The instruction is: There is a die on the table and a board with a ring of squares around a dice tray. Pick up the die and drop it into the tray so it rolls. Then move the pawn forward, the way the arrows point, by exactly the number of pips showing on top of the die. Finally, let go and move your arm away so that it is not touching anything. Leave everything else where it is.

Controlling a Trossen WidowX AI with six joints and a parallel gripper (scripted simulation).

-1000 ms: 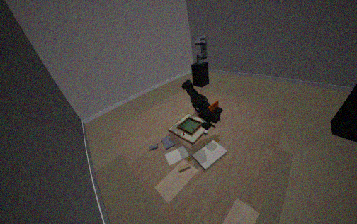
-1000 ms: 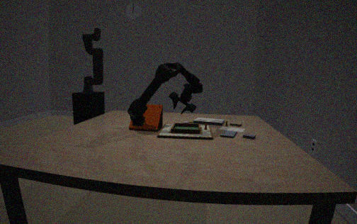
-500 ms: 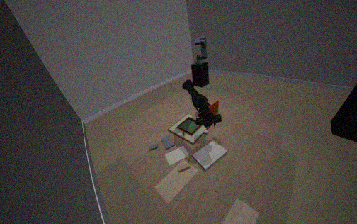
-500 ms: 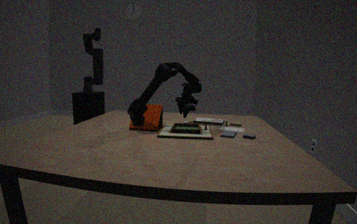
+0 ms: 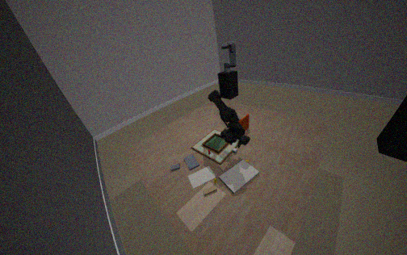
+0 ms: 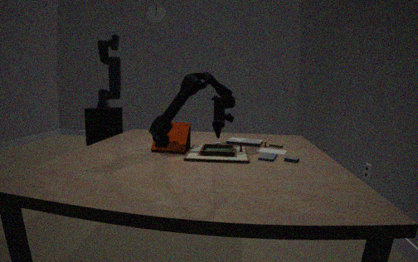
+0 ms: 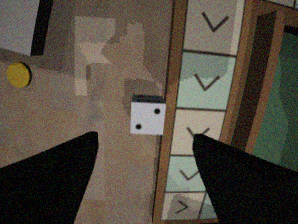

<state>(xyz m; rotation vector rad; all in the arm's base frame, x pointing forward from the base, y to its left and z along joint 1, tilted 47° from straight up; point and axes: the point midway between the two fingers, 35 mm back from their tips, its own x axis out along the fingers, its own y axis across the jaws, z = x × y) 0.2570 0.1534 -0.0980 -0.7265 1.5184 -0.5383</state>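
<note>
My gripper tip is now 40 mm above the white die. Also, from my gripper tip: green dice tray: 160 mm to the right, 50 mm below, 20 mm ahead; then red pawn: 130 mm ahead, 120 mm to the right, 30 mm below.
</note>
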